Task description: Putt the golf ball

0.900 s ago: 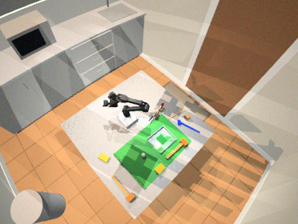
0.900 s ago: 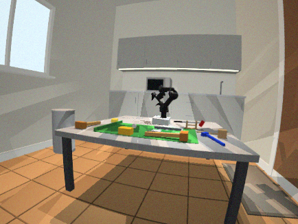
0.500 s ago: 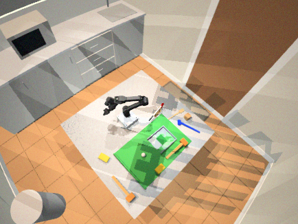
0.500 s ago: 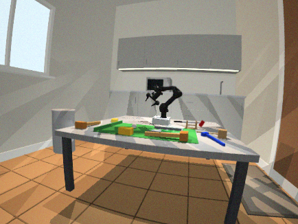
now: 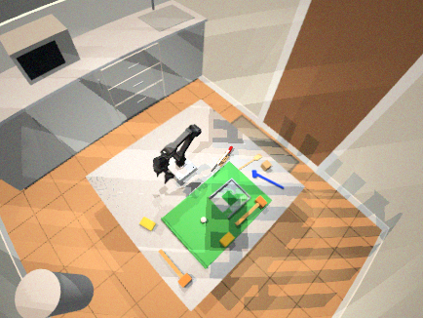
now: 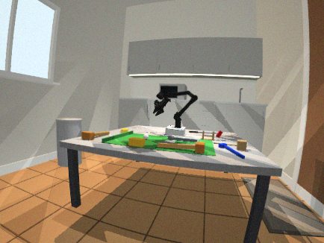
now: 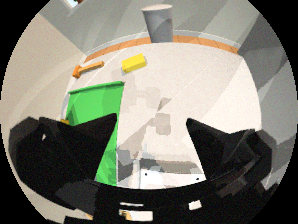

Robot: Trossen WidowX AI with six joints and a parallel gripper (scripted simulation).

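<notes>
Right now my gripper tip is 110 mm short of the red putter, 520 mm to the right of it and 130 mm above it. Round my gripper tip: small wooden rack (110 mm ahead, 540 mm to the left, 150 mm below); white golf ball (380 mm ahead, 70 mm to the left, 160 mm below); green mat (400 mm ahead, 220 mm to the left, 180 mm below).
</notes>
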